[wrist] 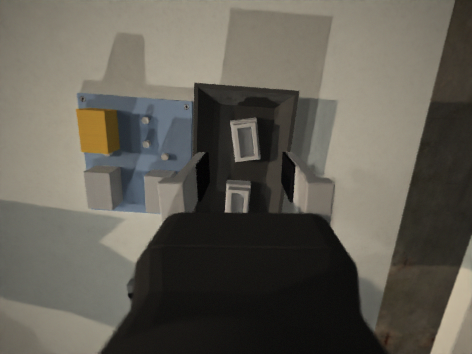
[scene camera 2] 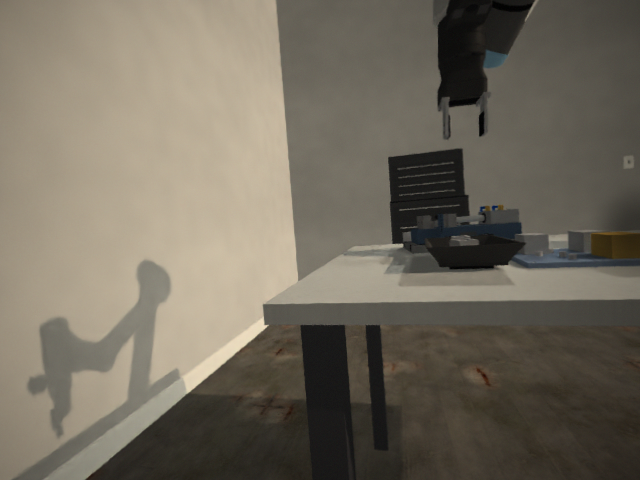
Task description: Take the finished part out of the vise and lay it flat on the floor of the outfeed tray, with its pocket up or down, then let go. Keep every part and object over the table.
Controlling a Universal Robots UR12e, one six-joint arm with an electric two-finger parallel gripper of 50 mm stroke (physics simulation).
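Frame: origin at the arm's base, x back, y right, z up, level; centimetres.
Where they show: gripper, fingertip midpoint: (wrist: 245,167) (scene camera 2: 464,136).
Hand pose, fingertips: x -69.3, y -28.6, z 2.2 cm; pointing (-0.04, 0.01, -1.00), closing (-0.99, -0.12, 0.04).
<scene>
Things, the pixels of their top centre, and the offset from my fingertips. "pt": a spot on its surface instead.
- dark outfeed tray at a spot on its surface: (wrist: 288,120) pt dx -6.5, dy -2.3, dz -18.5 cm
- light grey part at its top centre: (wrist: 246,142) (scene camera 2: 463,239) dx -0.9, dy +1.3, dz -17.6 cm
- second grey part at its top centre: (wrist: 237,206) dx -0.8, dy +11.2, dz -17.6 cm
- blue-based vise at a spot on its surface: (scene camera 2: 496,228) pt dx +9.5, dy +32.8, dz -17.5 cm
- blue plate at its top centre: (wrist: 137,159) (scene camera 2: 567,254) dx +15.8, dy +6.6, dz -21.5 cm
- orange block at its top centre: (wrist: 92,132) (scene camera 2: 615,233) dx +20.7, dy +2.3, dz -17.9 cm
My gripper (scene camera 2: 465,131) (wrist: 245,167) is open with nothing between its fingers, high above the table and pointing down. The dark outfeed tray (scene camera 2: 473,255) (wrist: 288,120) stands on the table below it. One light grey part (wrist: 255,142) lies flat on the tray floor, pocket up and slightly turned. A second grey part (wrist: 238,184) also lies in the tray, pocket up, its near end hidden by the gripper body. The blue-based vise (scene camera 2: 496,228) with grey jaws stands behind the tray in the scene view; whether its jaws hold a part I cannot tell. The vise does not show in the wrist view.
A blue plate (scene camera 2: 547,260) (wrist: 132,160) beside the tray carries an orange block (scene camera 2: 615,244) (wrist: 95,131), grey blocks (scene camera 2: 531,242) (wrist: 101,189) and small pegs (wrist: 145,120). A dark slotted cabinet (scene camera 2: 428,178) stands behind. The table edge (scene camera 2: 444,312) lies in front.
</scene>
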